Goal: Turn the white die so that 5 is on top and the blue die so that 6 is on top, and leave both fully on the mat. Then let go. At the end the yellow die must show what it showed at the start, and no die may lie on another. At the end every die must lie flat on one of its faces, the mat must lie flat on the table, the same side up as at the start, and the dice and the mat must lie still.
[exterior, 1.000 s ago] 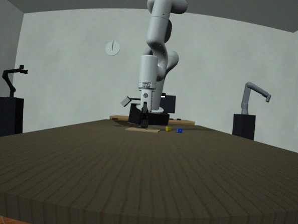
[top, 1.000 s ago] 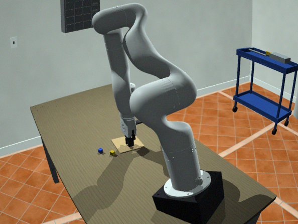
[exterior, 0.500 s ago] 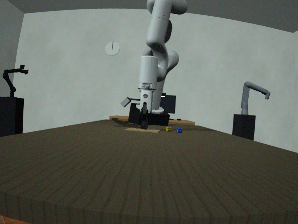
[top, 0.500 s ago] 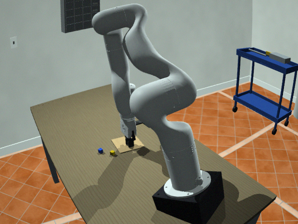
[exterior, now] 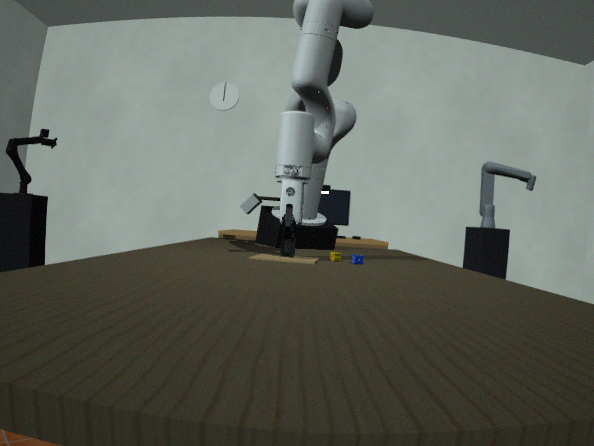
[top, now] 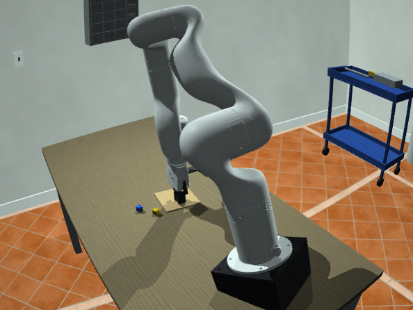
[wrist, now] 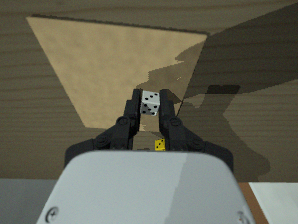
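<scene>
The white die is 1 cm below my hand. The rest, counted from my hand: tan mat 3 cm ahead, 1 cm to the right, 2 cm below; then yellow die 12 cm to the left, 2 cm below; then blue die 6 cm ahead, 15 cm to the left, 2 cm below.
</scene>
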